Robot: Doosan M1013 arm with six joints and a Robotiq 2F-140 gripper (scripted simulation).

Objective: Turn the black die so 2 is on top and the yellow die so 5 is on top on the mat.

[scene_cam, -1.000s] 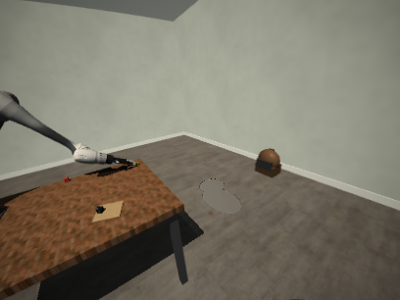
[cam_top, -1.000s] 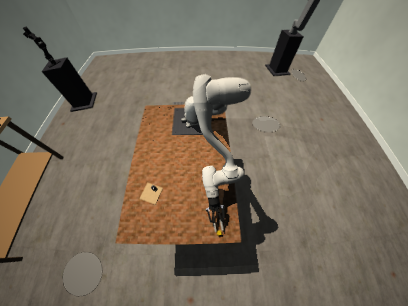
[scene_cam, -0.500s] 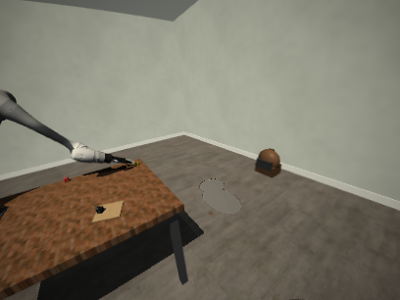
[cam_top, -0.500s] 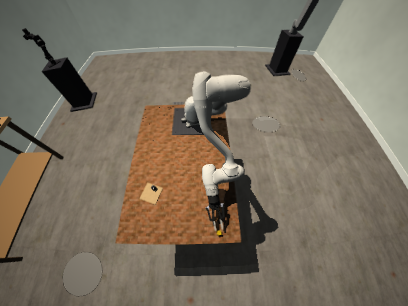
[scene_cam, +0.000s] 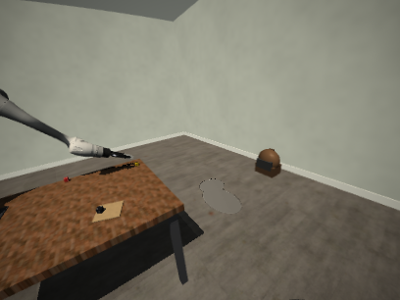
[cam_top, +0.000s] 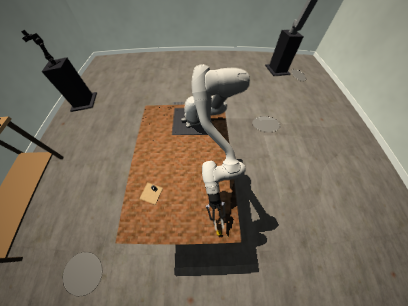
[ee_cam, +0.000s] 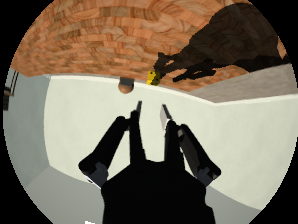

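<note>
Now: the yellow die 90 mm below my hand and 50 mm ahead of it. Round my hand: black die (440 mm to the right, 370 mm behind, 90 mm below); tan mat (460 mm to the right, 330 mm behind, 110 mm below); red die (470 mm behind, 200 mm to the left, 90 mm below).
</note>
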